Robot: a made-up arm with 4 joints.
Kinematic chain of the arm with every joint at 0, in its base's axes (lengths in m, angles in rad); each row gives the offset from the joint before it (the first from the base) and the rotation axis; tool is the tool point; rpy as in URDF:
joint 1: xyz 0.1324 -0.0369 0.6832 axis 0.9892 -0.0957 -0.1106
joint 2: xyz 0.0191 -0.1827 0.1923 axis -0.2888 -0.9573 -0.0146
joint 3: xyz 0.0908 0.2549 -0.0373 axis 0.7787 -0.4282 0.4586
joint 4: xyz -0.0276 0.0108 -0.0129 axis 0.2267 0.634 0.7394
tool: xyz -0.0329 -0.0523 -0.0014 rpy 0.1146 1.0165 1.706
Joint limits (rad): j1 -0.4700..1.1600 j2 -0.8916..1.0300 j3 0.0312..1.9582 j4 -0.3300..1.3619
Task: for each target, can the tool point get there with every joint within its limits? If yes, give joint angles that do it. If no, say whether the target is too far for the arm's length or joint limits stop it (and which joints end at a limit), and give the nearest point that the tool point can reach.
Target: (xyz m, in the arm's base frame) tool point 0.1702 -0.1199 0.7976
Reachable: yes | joints 0.8315 -0.3659 0.2704 0.3872
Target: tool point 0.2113 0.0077 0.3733
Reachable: no: joint limits stop it (at a limit: joint 1, joint 4) | nearest point 0.2244 0.0876 0.7046 | short by 0.341 m
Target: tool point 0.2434 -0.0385 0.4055
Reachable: no: joint limits stop it (at a limit: joint 1, joint 4) | nearest point 0.2339 0.0776 0.7076 | short by 0.324 m
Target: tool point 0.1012 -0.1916 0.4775
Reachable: no: joint limits stop it (at a limit: joint 1) | nearest point 0.1893 -0.1516 0.7552 | short by 0.294 m
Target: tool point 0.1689 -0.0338 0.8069
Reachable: yes | joints 0.3148 -0.3640 0.6526 -0.0436
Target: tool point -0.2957 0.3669 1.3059
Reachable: no: too far | nearest point 0.1447 0.0683 0.8506 | short by 0.700 m
